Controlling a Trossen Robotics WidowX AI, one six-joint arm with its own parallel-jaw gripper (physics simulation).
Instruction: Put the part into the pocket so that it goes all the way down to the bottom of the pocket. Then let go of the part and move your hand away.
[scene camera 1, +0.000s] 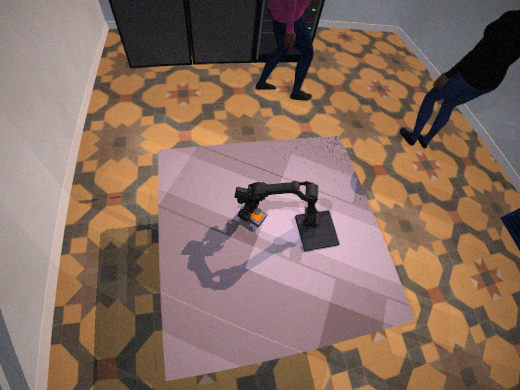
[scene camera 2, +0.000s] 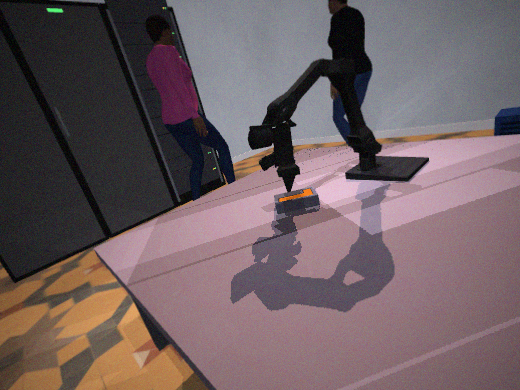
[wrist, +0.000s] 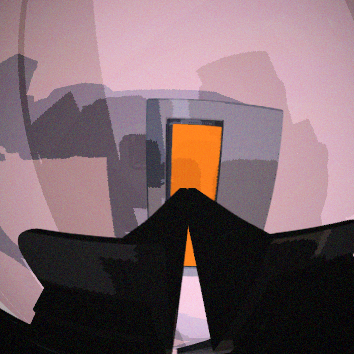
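The orange L-shaped part lies inside the pocket of the grey block, about level with its rim. A thin dark gap shows along its left and far edges in the wrist view. Whether it touches the pocket's bottom is hidden. My gripper is shut with nothing between its fingers. The fingertips point down, close above the block, and cover the lower part of the L in the wrist view. Whether they touch the part is not clear.
The block stands on a pink table top, with the arm's dark base plate to its right in scene camera 1. The arm's shadow falls across the table. Two people stand on the floor beyond the table, near dark cabinets.
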